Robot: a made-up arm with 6 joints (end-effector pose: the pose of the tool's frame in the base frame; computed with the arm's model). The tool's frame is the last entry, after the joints.
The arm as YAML. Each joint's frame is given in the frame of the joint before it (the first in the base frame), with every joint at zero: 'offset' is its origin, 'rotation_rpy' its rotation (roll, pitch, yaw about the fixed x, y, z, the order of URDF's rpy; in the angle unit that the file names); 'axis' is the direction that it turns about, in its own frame. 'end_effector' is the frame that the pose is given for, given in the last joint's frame.
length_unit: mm
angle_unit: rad
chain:
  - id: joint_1
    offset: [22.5, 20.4, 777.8]
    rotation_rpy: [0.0, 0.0, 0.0]
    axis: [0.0, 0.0, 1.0]
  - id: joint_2
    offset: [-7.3, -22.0, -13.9]
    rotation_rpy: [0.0, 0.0, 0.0]
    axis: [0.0, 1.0, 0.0]
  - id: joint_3
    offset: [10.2, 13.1, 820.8]
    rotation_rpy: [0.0, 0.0, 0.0]
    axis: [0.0, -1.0, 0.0]
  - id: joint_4
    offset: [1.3, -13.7, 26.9]
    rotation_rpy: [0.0, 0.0, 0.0]
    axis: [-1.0, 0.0, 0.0]
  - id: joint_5
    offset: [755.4, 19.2, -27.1]
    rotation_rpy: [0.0, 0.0, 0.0]
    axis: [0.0, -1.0, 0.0]
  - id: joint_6
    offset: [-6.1, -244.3, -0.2]
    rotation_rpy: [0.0, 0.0, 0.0]
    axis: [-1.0, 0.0, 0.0]
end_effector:
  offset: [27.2, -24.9, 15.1]
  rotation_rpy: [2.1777, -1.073, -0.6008]
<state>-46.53 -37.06 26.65 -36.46 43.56 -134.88</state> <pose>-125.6 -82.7 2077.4 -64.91 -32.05 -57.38</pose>
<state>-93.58 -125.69 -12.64 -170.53 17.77 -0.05</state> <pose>308.0 979.5 1007.0 -90.82 -29.04 -86.38</pose>
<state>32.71 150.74 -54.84 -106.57 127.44 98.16</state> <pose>-177.0 -37.3 504.6 -142.08 61.53 -60.89</pose>
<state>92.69 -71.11 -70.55 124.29 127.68 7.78</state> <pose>-74.1 -37.8 1290.1 35.02 -14.48 -80.38</pose>
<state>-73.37 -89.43 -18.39 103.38 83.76 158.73</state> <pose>-187.2 779.4 1576.3 164.03 -30.96 -61.75</pose>
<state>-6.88 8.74 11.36 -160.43 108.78 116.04</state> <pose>900.0 86.2 1578.4 68.76 5.17 -96.14</pose>
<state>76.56 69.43 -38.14 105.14 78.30 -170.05</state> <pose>175.6 749.3 231.0 -34.76 61.47 -123.52</pose>
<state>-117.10 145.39 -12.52 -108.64 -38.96 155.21</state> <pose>239.6 267.0 -72.8 159.04 46.30 -65.31</pose>
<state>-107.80 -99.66 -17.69 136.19 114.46 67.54</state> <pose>417.6 848.6 1378.2 157.04 50.28 -150.22</pose>
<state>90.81 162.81 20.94 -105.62 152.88 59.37</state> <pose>-50.6 -435.1 -330.8 -54.12 8.68 105.06</pose>
